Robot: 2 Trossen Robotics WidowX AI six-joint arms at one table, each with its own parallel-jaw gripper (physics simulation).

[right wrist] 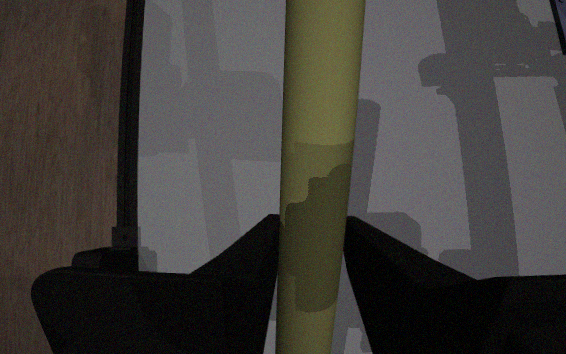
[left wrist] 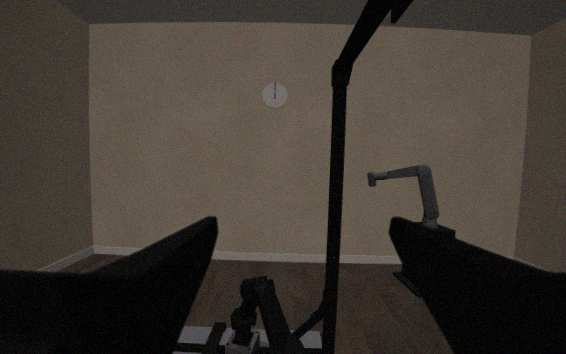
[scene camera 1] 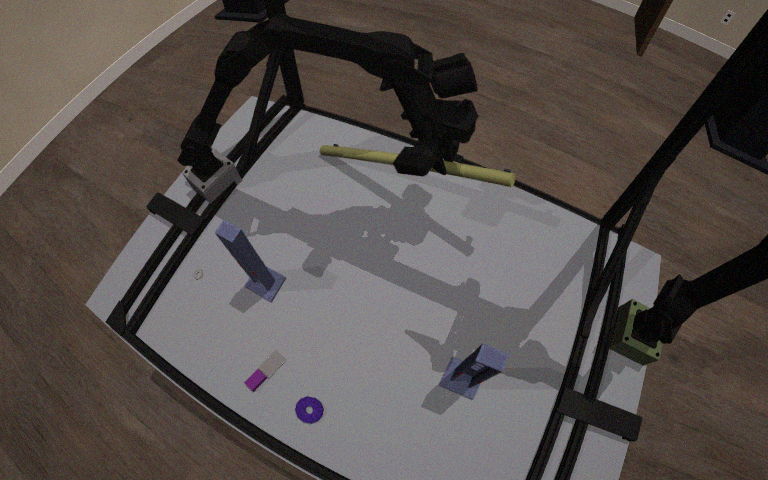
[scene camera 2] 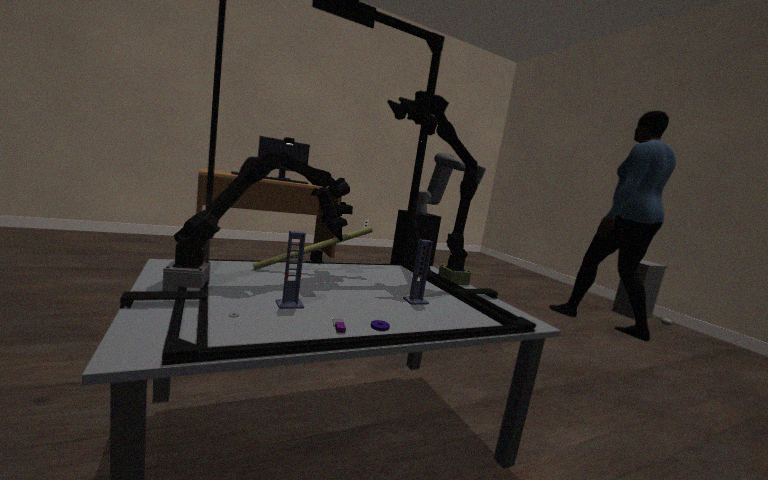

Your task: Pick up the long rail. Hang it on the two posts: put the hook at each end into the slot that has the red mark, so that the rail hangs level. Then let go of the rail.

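Where they show: left gripper, between the fingertips: (left wrist: 304, 225) (scene camera 2: 393, 99); right gripper, between the fingertips: (right wrist: 310, 226) (scene camera 1: 447, 169) (scene camera 2: 340, 240); left arm's base, origin of its link: (scene camera 1: 646, 328) (scene camera 2: 455, 268); right arm's base, origin of its link: (left wrist: 242, 338) (scene camera 1: 207, 167) (scene camera 2: 188, 264).
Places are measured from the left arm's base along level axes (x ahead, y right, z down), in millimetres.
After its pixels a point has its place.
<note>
The long yellow rail (scene camera 1: 481, 172) {x 451, y 61, z -122 mm} (scene camera 2: 274, 261) {x 759, y 64, z 18 mm} (right wrist: 322, 75) {x 472, y 69, z -115 mm} is held in the air over the back of the table. In scene camera 2 it slants, its left end lower. Small dark hooks show near both its ends in scene camera 1. My right gripper (scene camera 1: 438, 164) {x 517, y 70, z -79 mm} (scene camera 2: 341, 236) {x 517, y 70, z -79 mm} (right wrist: 310, 226) {x 517, y 70, z -79 mm} is shut on the rail near its middle. My left gripper (scene camera 2: 394, 109) {x 382, y 61, z -641 mm} (left wrist: 304, 225) {x 382, y 61, z -641 mm} is open and empty, high above the table's right side in scene camera 2. Two blue-grey posts stand upright: the left post (scene camera 1: 243, 254) {x 724, y -271, z -109 mm} (scene camera 2: 289, 304) and the right post (scene camera 1: 491, 355) {x 317, y -236, z -158 mm} (scene camera 2: 416, 300). Both show small red marks.
A magenta and pale block (scene camera 1: 256, 379) {x 639, y -436, z 43 mm} (scene camera 2: 340, 326) {x 646, y -451, z 42 mm}, a purple ring (scene camera 1: 300, 410) {x 538, y -438, z 48 mm} (scene camera 2: 380, 328) {x 534, y -451, z 51 mm} and a small pale ring lie in front of the posts. A black frame (scene camera 1: 226, 411) {x 652, y -523, z 38 mm} (scene camera 2: 249, 347) {x 866, y -544, z 38 mm} runs around the table top (scene camera 1: 362, 435) {x 420, y -419, z 57 mm}, with tall uprights. A person stands at the right in scene camera 2.
</note>
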